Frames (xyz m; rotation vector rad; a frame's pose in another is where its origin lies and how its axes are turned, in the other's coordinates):
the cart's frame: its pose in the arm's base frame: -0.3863 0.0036 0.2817 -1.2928 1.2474 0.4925
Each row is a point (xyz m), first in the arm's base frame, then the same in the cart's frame.
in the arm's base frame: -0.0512 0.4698 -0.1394
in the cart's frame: 0.3200 0.0335 0.6352
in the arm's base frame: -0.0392 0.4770 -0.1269
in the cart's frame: 0.3105 0.0199 0.6440
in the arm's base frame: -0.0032 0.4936 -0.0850
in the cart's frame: 0.2800 -0.0242 0.6651
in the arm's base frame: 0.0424 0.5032 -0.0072
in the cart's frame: 0.2236 -0.0943 0.6767
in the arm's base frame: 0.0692 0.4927 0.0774
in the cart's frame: 0.1618 -0.1571 0.6615
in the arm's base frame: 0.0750 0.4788 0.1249
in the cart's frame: 0.1269 -0.1868 0.6420
